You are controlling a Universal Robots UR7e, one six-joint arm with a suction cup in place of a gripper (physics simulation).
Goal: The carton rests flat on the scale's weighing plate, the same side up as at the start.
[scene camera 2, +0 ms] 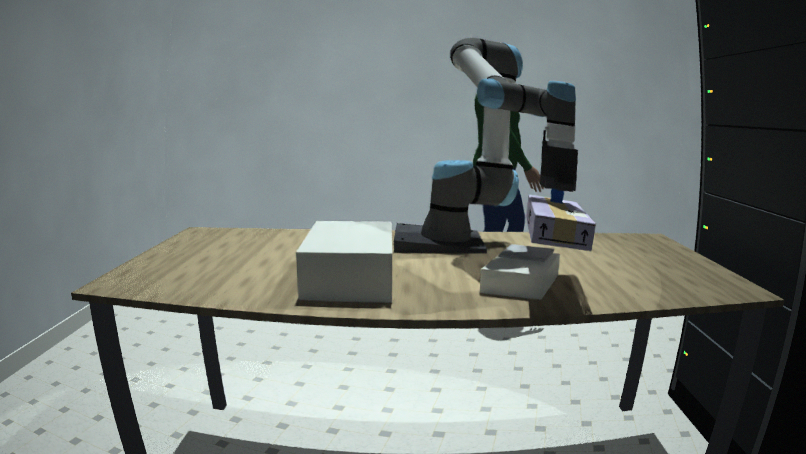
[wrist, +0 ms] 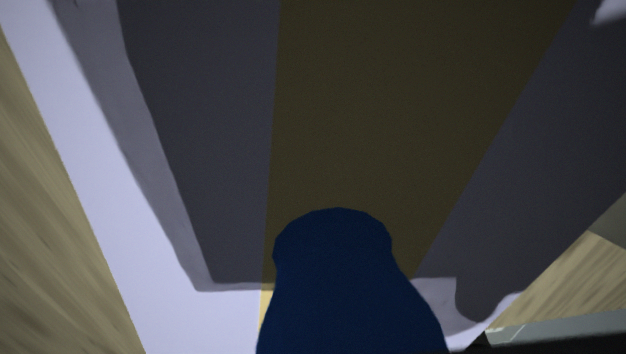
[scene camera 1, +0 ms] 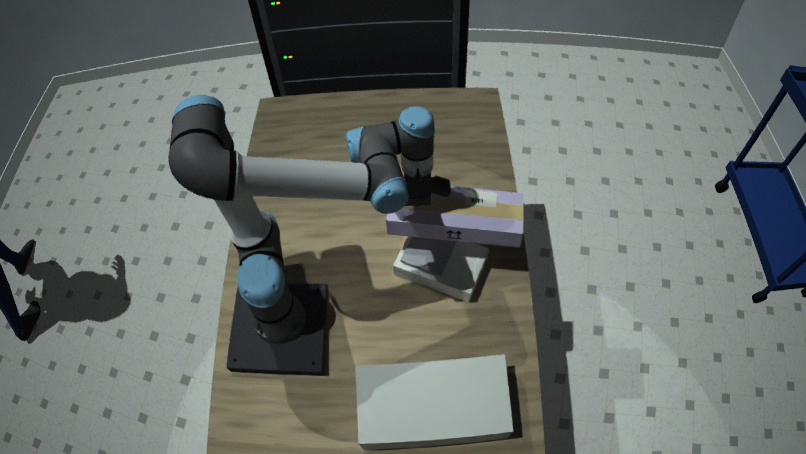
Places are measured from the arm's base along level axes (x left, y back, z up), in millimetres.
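Pixels of known places: hand, its tool point: (wrist: 325,228); arm's base, origin of its link: (scene camera 2: 446,236) (scene camera 1: 279,319).
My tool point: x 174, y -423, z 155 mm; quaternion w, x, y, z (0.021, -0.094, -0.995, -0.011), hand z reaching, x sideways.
Observation:
Ahead of a thing's pixels: the offset from my tool point to its middle. Level surfaces: height alone.
The lilac carton {dx -42, dy -95, dz -15 mm} (scene camera 1: 454,226) (scene camera 2: 564,228) (wrist: 200,150) with a tan tape strip hangs level in the air, tape side up, arrows on its sides pointing up. My blue suction cup (scene camera 2: 557,195) (wrist: 336,235) is on its top, towards one end, and holds it; in scene camera 1 the cup is hidden behind the arm. The white scale {dx -102, dy -43, dz -142 mm} (scene camera 1: 445,277) (scene camera 2: 512,281) stands on the table below the carton, with its grey weighing plate {dx -80, dy -13, dz -110 mm} (scene camera 1: 418,255) (scene camera 2: 529,252) partly shaded. The carton is above plate height and offset towards the dark rack, apart from the scale.
A large white box {dx -498, dy +73, dz -125 mm} (scene camera 1: 434,400) (scene camera 2: 345,276) stands on the wooden table {dz -177 mm} (scene camera 1: 304,121) (scene camera 2: 225,276), on the scale's other side from the dark rack (scene camera 1: 360,50) (scene camera 2: 750,169). A person (scene camera 2: 515,151) in green stands behind the arm. A blue trolley (scene camera 1: 769,205) stands at the right.

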